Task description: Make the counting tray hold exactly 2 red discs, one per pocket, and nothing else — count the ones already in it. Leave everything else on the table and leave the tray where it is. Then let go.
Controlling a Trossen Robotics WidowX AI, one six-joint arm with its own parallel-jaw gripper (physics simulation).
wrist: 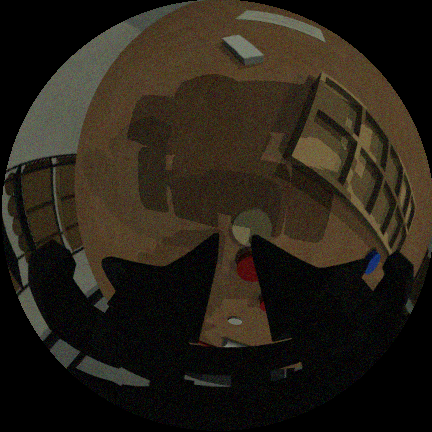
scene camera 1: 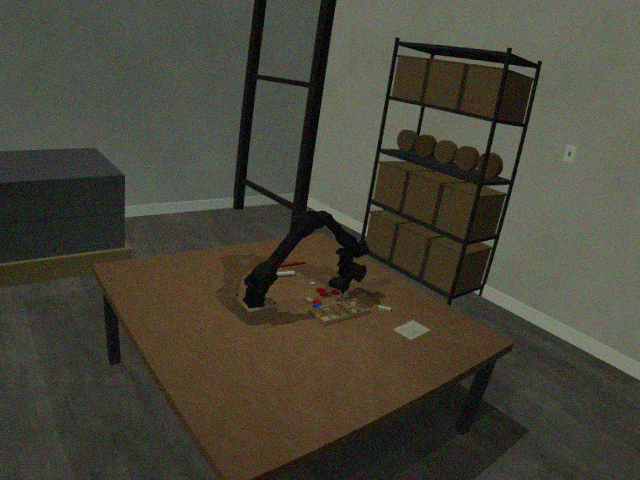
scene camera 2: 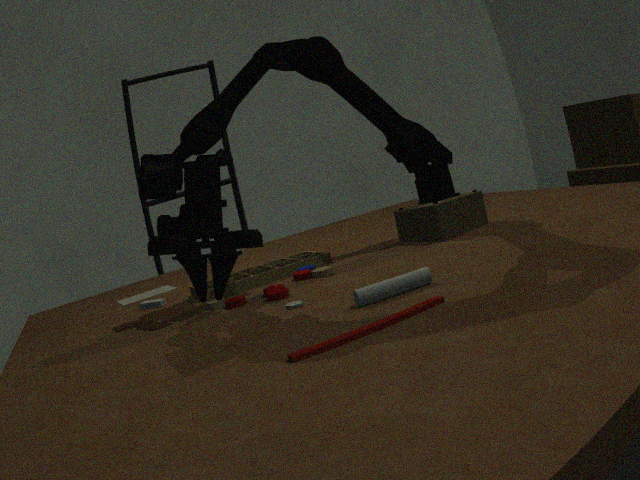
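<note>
My gripper [scene camera 2: 210,299] [wrist: 234,238] is partly open, with nothing between its fingers, and points down low over the table beside the tray's end. A pale disc [scene camera 2: 210,305] [wrist: 251,226] lies at the fingertips. A red disc [scene camera 1: 335,291] [scene camera 2: 235,301] [wrist: 247,268] lies close by; a thicker-looking red disc or pair [scene camera 1: 322,292] [scene camera 2: 276,292] [wrist: 263,304] is farther along, partly hidden in the wrist view. Another red disc [scene camera 1: 316,301] [scene camera 2: 302,274] lies near a blue disc [scene camera 1: 316,305] [scene camera 2: 306,268] [wrist: 372,262]. The wooden tray [scene camera 1: 346,317] [scene camera 2: 258,279] [wrist: 348,167] shows no red disc in its visible pockets.
A white block [scene camera 1: 384,307] [scene camera 2: 152,303] [wrist: 242,49] and a pale sheet [scene camera 1: 412,329] [scene camera 2: 147,295] [wrist: 282,24] lie beyond the tray. A small white piece [scene camera 1: 312,282] [scene camera 2: 293,304] [wrist: 234,320], a white cylinder [scene camera 1: 285,273] [scene camera 2: 392,286] and a red rod [scene camera 1: 292,264] [scene camera 2: 364,329] lie on the discs' side.
</note>
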